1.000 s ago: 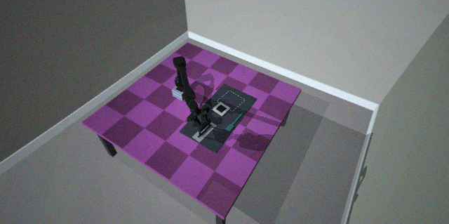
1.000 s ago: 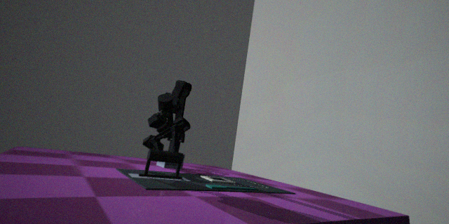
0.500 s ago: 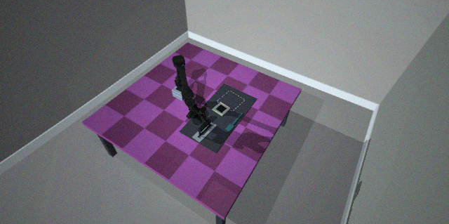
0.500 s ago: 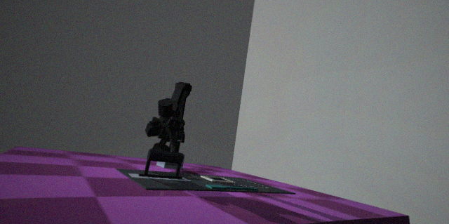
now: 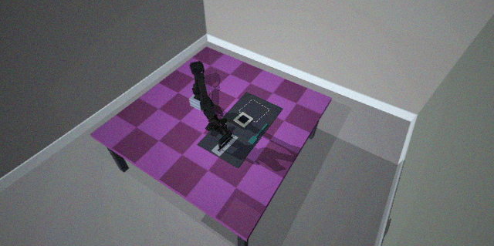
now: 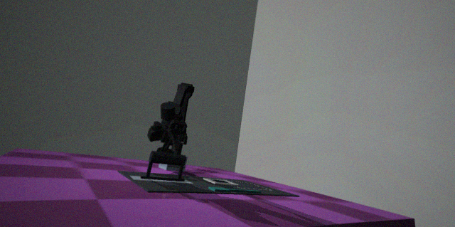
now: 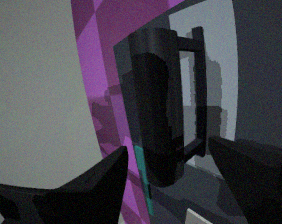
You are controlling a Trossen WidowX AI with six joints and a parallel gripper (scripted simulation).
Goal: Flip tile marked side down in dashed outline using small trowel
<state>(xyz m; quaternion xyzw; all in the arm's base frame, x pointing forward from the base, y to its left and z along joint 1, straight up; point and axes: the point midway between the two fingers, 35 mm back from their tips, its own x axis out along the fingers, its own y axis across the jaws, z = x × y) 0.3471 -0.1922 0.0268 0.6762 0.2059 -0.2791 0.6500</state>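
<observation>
Now: the trowel 4 cm below my gripper tip and 1 cm ahead of it. From my gripper tip the other things lie so: tool-shaped bar: 16 cm to the left, 16 cm ahead, 8 cm below; dark mat: 19 cm to the left, 10 cm below, 3 cm ahead; tile: 23 cm to the left, 8 cm below.
</observation>
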